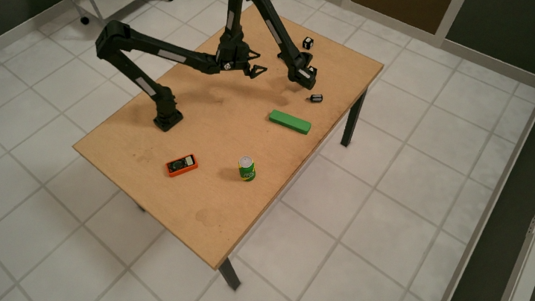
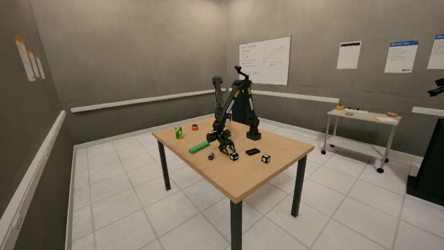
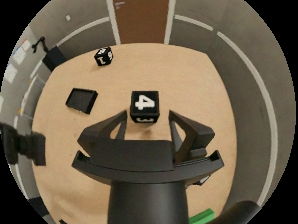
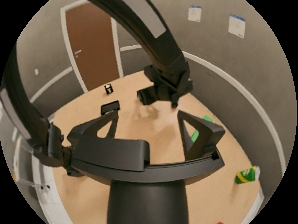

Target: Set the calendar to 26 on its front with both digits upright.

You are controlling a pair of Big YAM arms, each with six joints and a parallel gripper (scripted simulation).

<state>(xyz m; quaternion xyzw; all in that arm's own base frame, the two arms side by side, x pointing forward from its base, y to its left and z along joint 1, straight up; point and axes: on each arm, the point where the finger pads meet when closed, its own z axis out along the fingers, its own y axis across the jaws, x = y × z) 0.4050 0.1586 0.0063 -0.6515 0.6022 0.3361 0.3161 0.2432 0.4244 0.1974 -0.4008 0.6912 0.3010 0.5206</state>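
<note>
The black calendar cube lies 2 cm to the left of my left hand and 2 cm below it.
</note>
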